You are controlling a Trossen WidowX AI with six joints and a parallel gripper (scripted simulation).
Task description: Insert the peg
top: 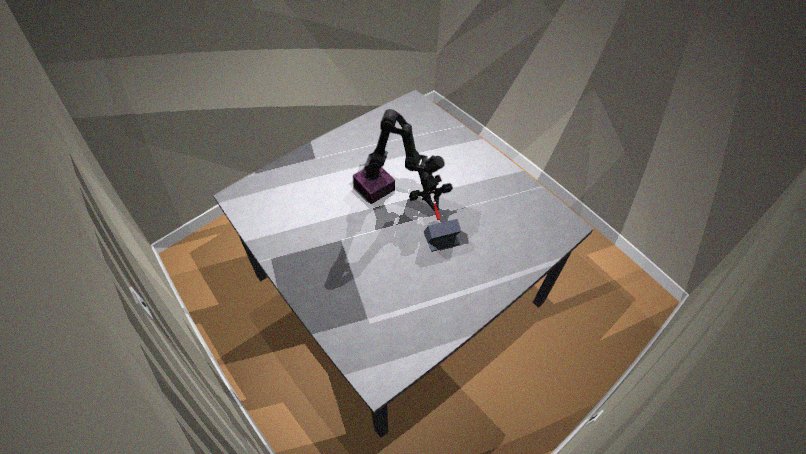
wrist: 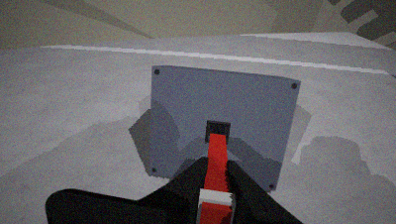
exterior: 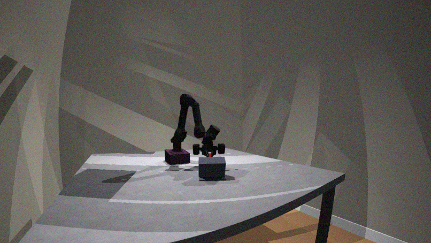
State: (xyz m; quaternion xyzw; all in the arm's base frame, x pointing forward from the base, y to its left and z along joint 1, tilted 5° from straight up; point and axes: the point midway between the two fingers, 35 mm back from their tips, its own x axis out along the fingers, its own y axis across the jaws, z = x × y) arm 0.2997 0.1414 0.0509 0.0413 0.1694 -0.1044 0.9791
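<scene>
Right now the grey sloped panel is 8 cm ahead of my gripper tip, 4 cm below it and 2 cm to the right of it. Round my gripper tip: red peg: 2 cm behind, 1 cm above.
</scene>
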